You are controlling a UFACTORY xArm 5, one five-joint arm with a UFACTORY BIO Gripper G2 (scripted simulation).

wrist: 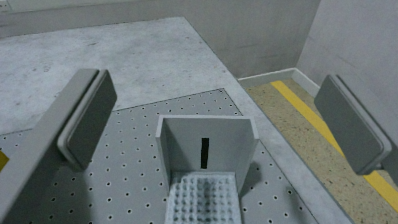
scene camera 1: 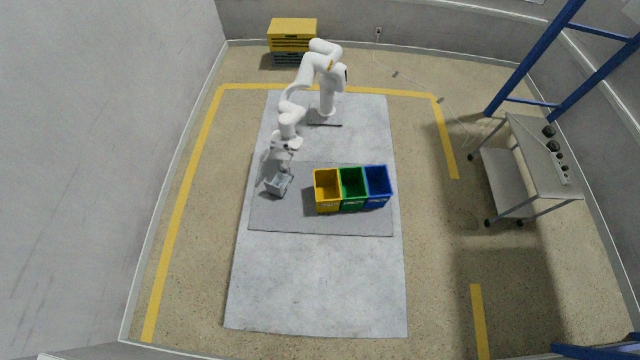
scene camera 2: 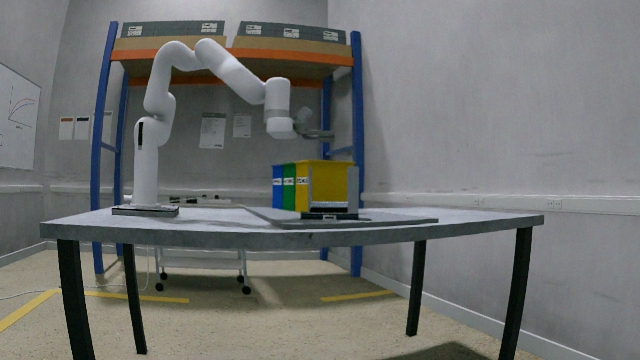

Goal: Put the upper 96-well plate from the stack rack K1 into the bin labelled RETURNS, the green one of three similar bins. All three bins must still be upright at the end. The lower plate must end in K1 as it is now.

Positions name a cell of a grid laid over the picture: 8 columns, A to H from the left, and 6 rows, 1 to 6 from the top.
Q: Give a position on a blue bin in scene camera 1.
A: At E4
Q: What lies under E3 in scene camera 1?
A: A green bin.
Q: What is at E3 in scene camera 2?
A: A yellow bin.
